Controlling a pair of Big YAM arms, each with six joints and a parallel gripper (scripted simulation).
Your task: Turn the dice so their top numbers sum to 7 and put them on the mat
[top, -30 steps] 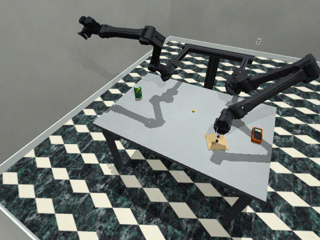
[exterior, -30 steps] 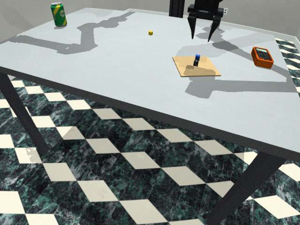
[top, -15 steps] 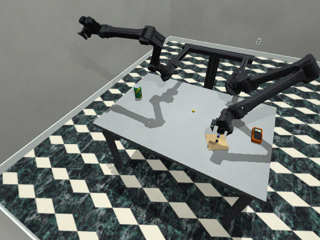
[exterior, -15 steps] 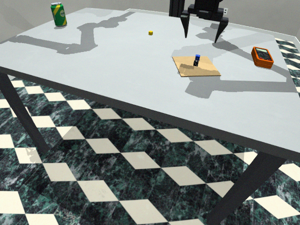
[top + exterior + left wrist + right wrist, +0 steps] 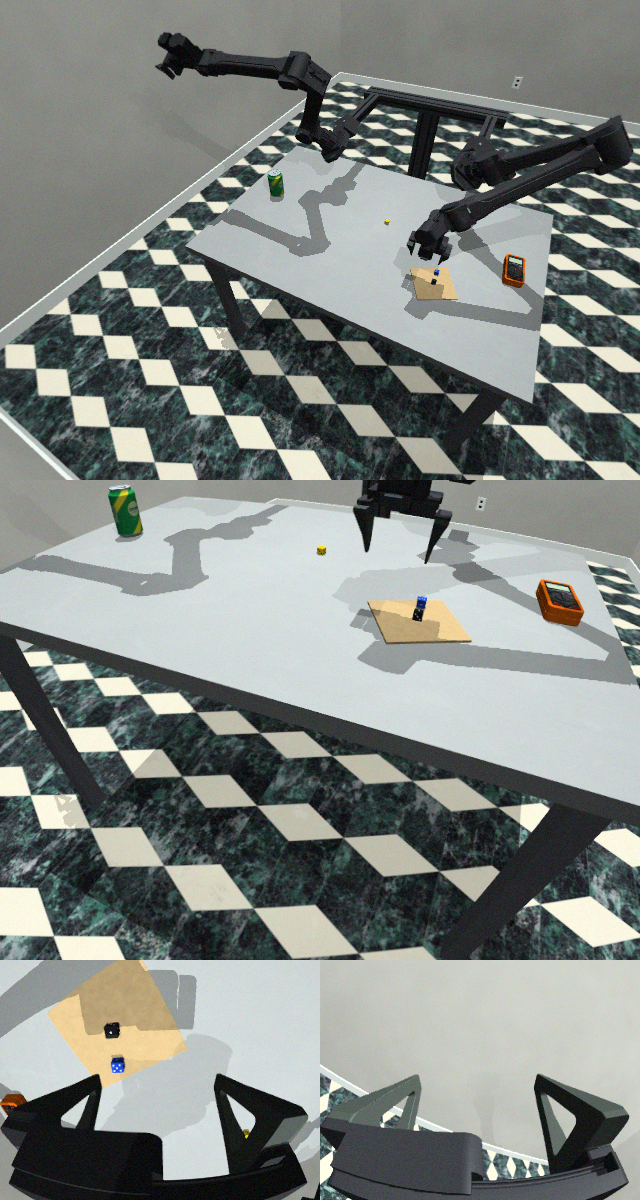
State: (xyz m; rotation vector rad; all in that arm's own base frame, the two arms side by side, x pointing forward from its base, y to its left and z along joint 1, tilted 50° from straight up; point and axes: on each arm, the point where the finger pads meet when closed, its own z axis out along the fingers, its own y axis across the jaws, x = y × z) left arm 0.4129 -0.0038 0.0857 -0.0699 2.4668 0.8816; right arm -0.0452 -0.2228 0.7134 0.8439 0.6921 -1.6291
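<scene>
Now: the yellow die 230 mm behind my left hand, 190 mm to the right of it and 100 mm below it. Round my left hand: tan mat 100 mm below, 50 mm to the left, 20 mm ahead; then black die 90 mm below, 50 mm to the left, 20 mm ahead; then blue die 90 mm below, 50 mm to the left, 30 mm behind.
</scene>
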